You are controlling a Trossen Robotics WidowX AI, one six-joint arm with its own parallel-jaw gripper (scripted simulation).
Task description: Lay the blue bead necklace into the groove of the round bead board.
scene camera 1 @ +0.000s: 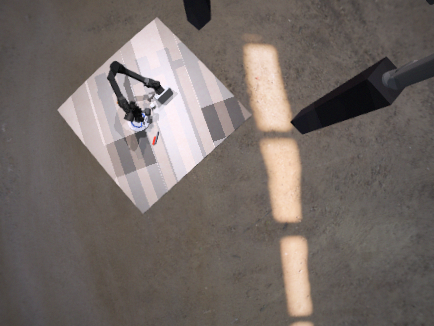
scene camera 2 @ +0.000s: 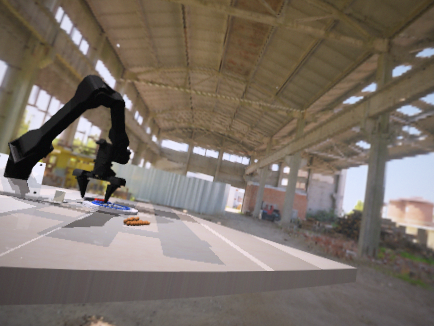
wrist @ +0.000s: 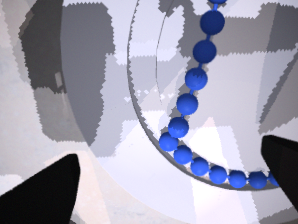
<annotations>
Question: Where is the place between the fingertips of my gripper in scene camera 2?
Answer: At 93,200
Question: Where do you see a round white bead board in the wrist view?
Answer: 242,101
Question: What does my gripper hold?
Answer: Nothing.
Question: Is my gripper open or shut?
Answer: Open.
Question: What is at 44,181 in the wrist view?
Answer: My gripper.
</annotations>
